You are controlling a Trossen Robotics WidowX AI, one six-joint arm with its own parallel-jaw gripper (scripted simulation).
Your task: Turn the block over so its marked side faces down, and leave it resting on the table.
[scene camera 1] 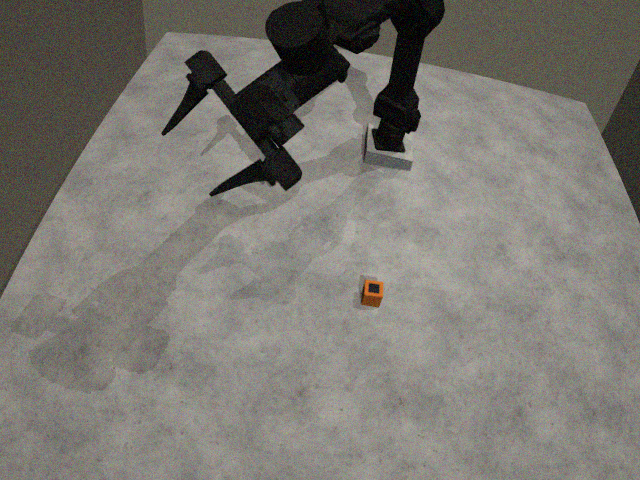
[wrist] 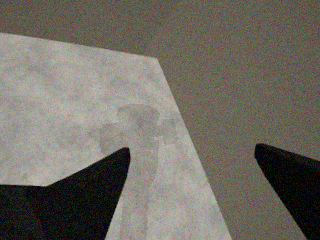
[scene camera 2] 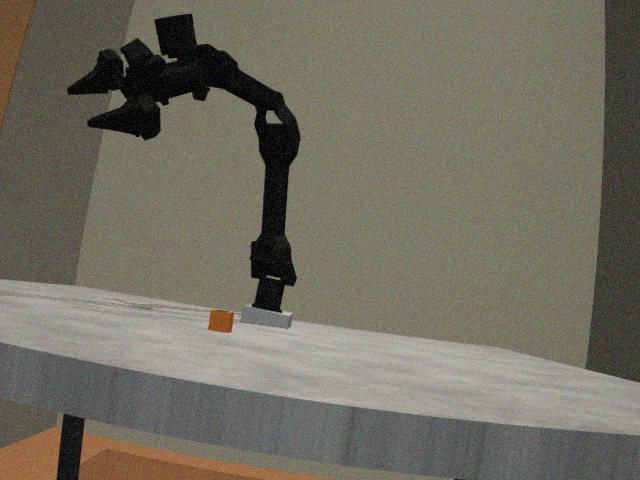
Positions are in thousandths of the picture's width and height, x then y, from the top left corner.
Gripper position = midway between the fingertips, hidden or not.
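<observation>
I can see my gripper in the wrist view (598, 631). The same gripper is visible to me in scene camera 1 (291, 343) and also in scene camera 2 (121, 224).
</observation>
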